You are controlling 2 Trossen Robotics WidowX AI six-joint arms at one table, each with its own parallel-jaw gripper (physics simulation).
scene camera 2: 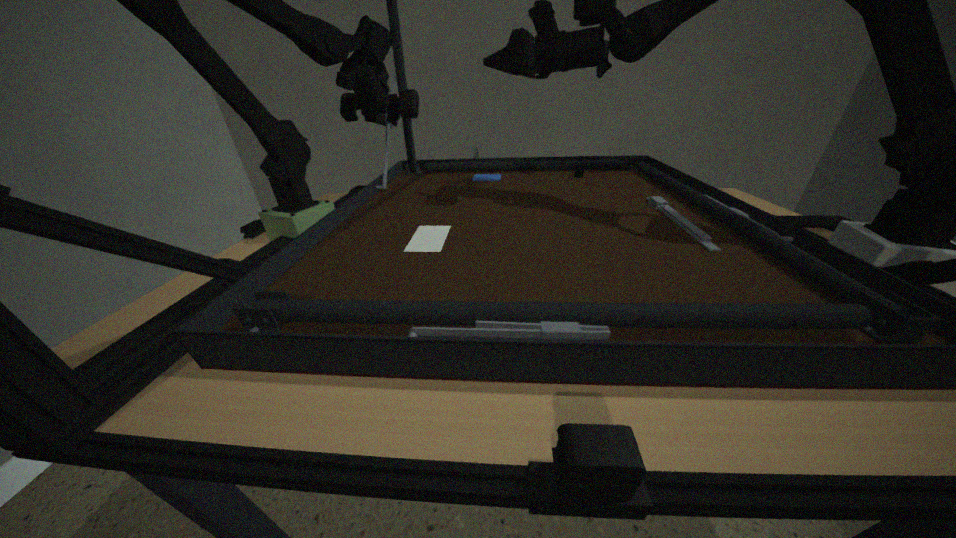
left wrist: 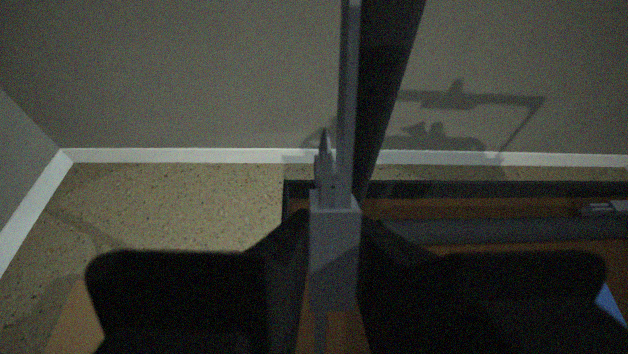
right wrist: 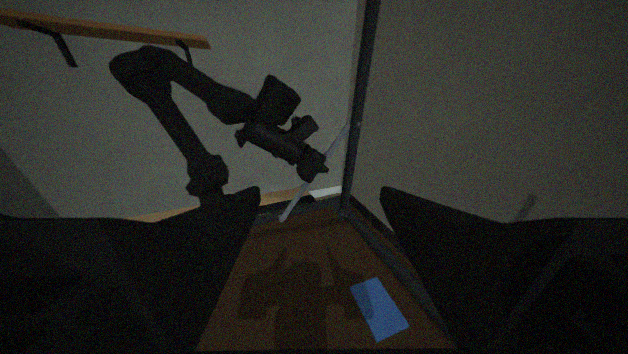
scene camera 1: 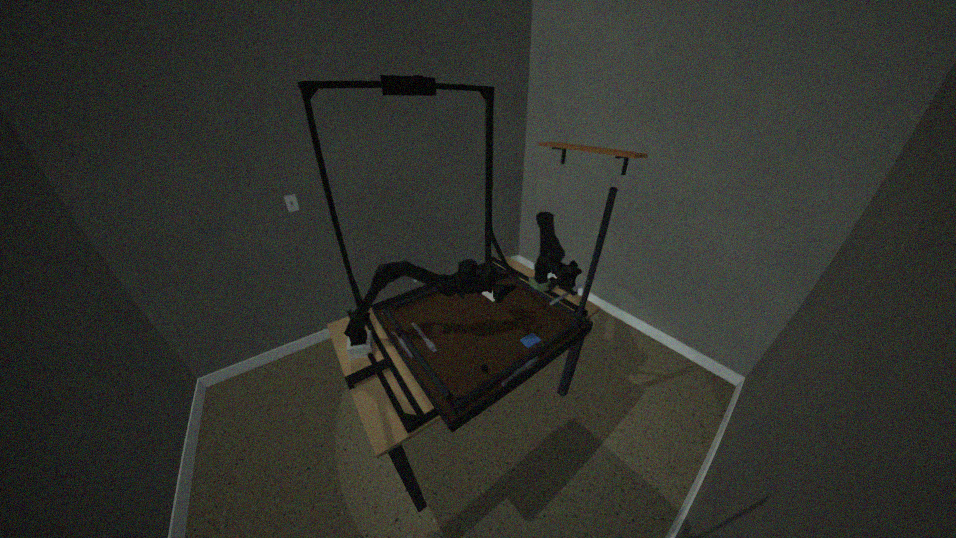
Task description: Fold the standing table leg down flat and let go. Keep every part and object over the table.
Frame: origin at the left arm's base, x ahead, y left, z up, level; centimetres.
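Seen in the pictures: left gripper, fingertip midpoint: (scene camera 2: pixel 392 124) (right wrist: pixel 326 169) (scene camera 1: pixel 575 294); right gripper, fingertip midpoint: (scene camera 2: pixel 491 64) (right wrist: pixel 320 193) (scene camera 1: pixel 512 281); left arm's base at its link origin: (scene camera 2: pixel 296 206) (scene camera 1: pixel 540 280); right arm's base at its link origin: (scene camera 2: pixel 907 237) (scene camera 1: pixel 358 339).
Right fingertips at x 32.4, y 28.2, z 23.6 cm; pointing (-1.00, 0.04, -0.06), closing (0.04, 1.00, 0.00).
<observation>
Pixels of each thing's middle, then the offset from my right fingertips to it. "spot": a spot on its surface instead.
- brace's grey sliding block at the middle of its body: (left wrist: pixel 330 247) dx -29.5, dy +2.7, dz -9.7 cm
- blue card at the middle of its body: (right wrist: pixel 376 304) (scene camera 2: pixel 487 177) (scene camera 1: pixel 530 340) dx -5.5, dy +10.4, dz -25.1 cm
- white card at a spot on its surface: (scene camera 2: pixel 427 238) spot: dx -1.8, dy -28.1, dz -26.5 cm
The dark standing leg (scene camera 1: pixel 596 257) (scene camera 2: pixel 399 80) (left wrist: pixel 386 75) (right wrist: pixel 356 110) rises nearly upright from a corner of the upturned brown table (scene camera 1: pixel 461 374) (scene camera 2: pixel 534 267). Its thin grey brace (scene camera 2: pixel 385 157) (right wrist: pixel 294 204) slants from the table's side rim up to the leg. My left gripper (scene camera 2: pixel 386 119) (left wrist: pixel 325 218) is shut on the brace's grey sliding block (left wrist: pixel 334 270); a finger presses each side in the left wrist view. My right gripper (scene camera 2: pixel 486 62) (right wrist: pixel 320 193) is open and empty, high above the table, away from the leg.
A blue card (scene camera 1: pixel 530 340) (scene camera 2: pixel 486 177) (right wrist: pixel 380 310) and a white card (scene camera 2: pixel 427 238) lie on the panel. Folded legs (scene camera 2: pixel 534 313) and grey braces (scene camera 2: pixel 681 224) lie along other edges. The left arm's green base (scene camera 2: pixel 297 219) stands beside the rim. A black overhead frame (scene camera 1: pixel 490 167) rises behind.
</observation>
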